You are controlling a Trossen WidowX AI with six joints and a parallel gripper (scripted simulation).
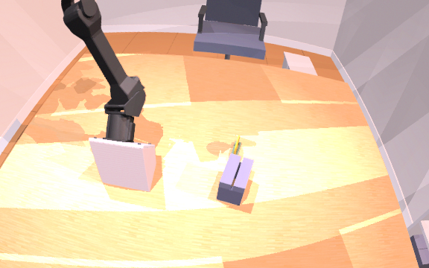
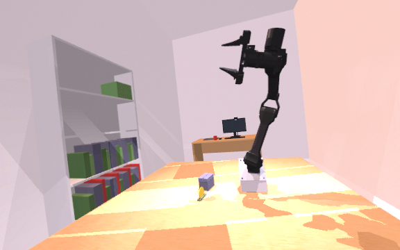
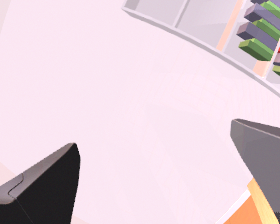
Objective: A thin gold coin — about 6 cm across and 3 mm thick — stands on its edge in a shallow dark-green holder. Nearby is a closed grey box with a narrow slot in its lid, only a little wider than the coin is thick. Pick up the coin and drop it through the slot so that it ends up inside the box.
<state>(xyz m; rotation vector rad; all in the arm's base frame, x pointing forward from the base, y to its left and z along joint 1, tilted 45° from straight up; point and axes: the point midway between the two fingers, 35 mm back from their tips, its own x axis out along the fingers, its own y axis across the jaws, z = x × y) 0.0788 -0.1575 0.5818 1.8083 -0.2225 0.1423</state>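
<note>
My gripper tip is now 20 cm short of the gold coin, 16 cm to the left of it and 63 cm above it.
</note>
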